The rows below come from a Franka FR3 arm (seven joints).
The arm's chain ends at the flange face. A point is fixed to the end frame.
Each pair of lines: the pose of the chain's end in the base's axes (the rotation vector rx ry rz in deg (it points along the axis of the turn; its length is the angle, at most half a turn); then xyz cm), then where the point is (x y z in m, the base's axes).
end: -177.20 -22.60 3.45 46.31 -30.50 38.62
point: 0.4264 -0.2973 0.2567
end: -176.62 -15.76 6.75 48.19 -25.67 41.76
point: 0.4407 -0.2442 0.2899
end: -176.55 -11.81 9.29 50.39 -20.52 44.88
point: 0.4595 -0.1908 0.3223
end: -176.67 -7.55 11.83 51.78 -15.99 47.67
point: 0.4704 -0.1439 0.3515
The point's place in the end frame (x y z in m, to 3 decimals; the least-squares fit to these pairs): -0.029 -0.013 0.131
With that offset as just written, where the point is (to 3 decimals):
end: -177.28 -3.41 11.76 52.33 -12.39 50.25
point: 0.477 -0.107 0.377
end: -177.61 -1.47 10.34 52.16 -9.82 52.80
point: 0.477 -0.081 0.402
